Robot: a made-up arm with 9 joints. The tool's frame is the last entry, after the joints.
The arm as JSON. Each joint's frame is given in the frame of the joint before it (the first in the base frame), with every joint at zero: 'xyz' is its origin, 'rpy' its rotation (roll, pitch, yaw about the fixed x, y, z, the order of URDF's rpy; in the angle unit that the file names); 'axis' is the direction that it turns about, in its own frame. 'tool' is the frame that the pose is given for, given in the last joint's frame.
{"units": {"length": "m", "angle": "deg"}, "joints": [
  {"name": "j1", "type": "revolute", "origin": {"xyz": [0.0, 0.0, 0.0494], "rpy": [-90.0, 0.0, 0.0]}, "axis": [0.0, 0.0, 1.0]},
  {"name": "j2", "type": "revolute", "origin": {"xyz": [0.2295, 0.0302, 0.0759], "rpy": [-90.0, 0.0, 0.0]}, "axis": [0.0, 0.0, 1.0]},
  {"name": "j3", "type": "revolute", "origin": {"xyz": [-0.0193, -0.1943, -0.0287], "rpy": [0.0, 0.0, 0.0]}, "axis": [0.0, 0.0, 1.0]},
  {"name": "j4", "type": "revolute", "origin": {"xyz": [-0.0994, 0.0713, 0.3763], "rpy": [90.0, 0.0, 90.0]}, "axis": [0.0, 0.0, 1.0]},
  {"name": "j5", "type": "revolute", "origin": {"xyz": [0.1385, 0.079, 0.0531], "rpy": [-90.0, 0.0, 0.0]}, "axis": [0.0, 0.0, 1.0]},
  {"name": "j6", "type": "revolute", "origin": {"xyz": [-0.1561, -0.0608, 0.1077], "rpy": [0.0, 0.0, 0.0]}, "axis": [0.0, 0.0, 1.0]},
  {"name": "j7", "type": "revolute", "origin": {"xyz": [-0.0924, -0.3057, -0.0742], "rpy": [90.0, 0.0, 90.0]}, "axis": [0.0, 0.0, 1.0]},
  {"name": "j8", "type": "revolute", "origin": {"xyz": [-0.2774, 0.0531, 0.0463], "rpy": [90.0, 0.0, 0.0]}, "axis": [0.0, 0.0, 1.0]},
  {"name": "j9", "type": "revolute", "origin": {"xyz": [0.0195, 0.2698, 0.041], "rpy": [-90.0, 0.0, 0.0]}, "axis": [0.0, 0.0, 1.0]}
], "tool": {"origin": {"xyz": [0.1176, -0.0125, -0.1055], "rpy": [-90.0, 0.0, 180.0]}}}
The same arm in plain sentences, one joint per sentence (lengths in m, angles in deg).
The arm has nine revolute joints in a row. What follows holds with every joint at zero, and every direction is one of the base frame's. Joint 1 sits 0.0494 m along +z from the base frame's origin and turns about +y. Joint 2 sits 0.2295 m along +x and 0.0759 m along +y and 0.0302 m along -z from joint 1 and turns about -z. Joint 3 sits 0.0193 m along -x and 0.1943 m along +y and 0.0287 m along +z from joint 2 and turns about -z. Joint 4 sits 0.0994 m along -x and 0.0713 m along -y and 0.3763 m along -z from joint 3 and turns about +x. Joint 5 sits 0.0531 m along +x and 0.1385 m along -y and 0.0790 m along -z from joint 4 and turns about -z. Joint 6 sits 0.0608 m along +x and 0.1561 m along +y and 0.1077 m along -z from joint 5 and turns about -z. Joint 7 sits 0.3057 m along +x and 0.0924 m along +y and 0.0742 m along +z from joint 6 and turns about -y. Joint 8 sits 0.2774 m along +x and 0.0463 m along -y and 0.0531 m along -z from joint 7 and turns about +z. Joint 9 sits 0.0195 m along -x and 0.2698 m along -y and 0.0410 m along +z from joint 8 and turns about -y. The tool frame, which is the frame that the pose is given for, sits 0.1176 m along -x and 0.1055 m along +y and 0.0125 m along +z from joint 9; its axes are parallel to the base frame's.
